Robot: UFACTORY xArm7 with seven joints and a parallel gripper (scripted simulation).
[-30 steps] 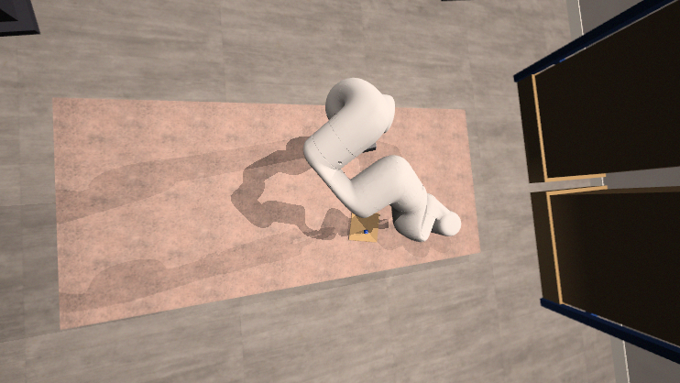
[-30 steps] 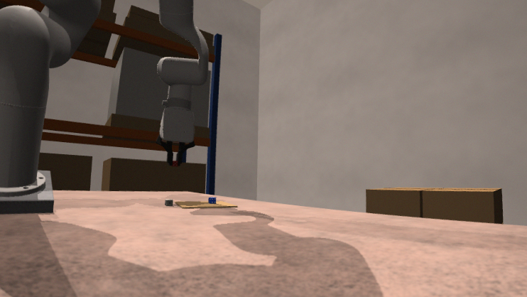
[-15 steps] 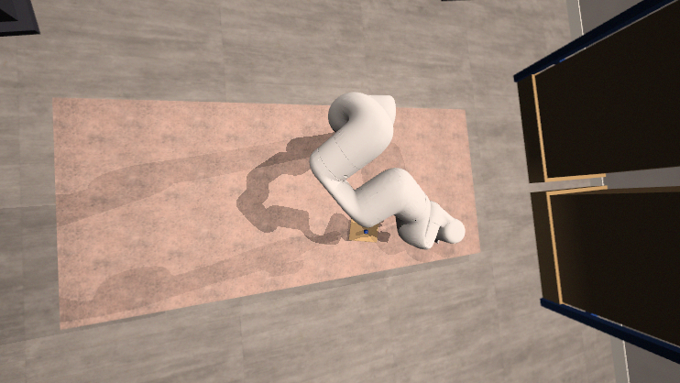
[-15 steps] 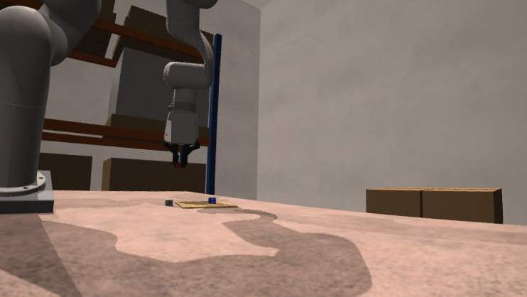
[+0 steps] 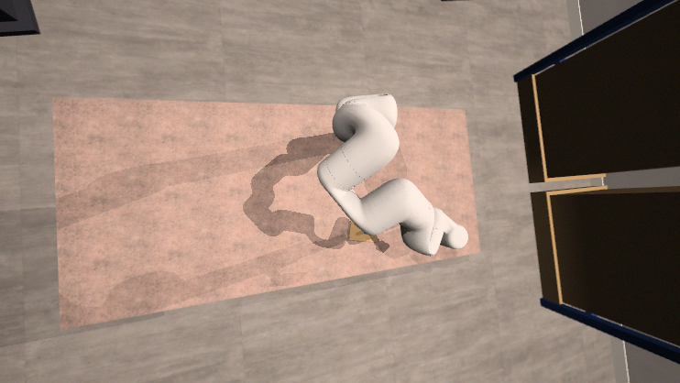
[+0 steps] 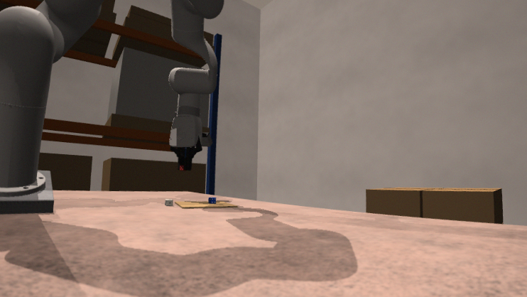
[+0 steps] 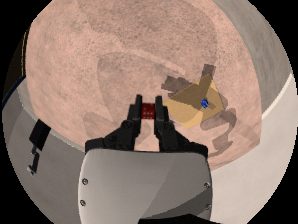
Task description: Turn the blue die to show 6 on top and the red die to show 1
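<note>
The white die is 12 cm behind my hand, 11 cm to the right of it and 11 cm below it. The rest, counted from my hand: tan mat: 15 cm to the right, 12 cm below, 3 cm behind; red die: 1 cm below, 1 cm behind; blue die: 15 cm to the right, 11 cm below.
</note>
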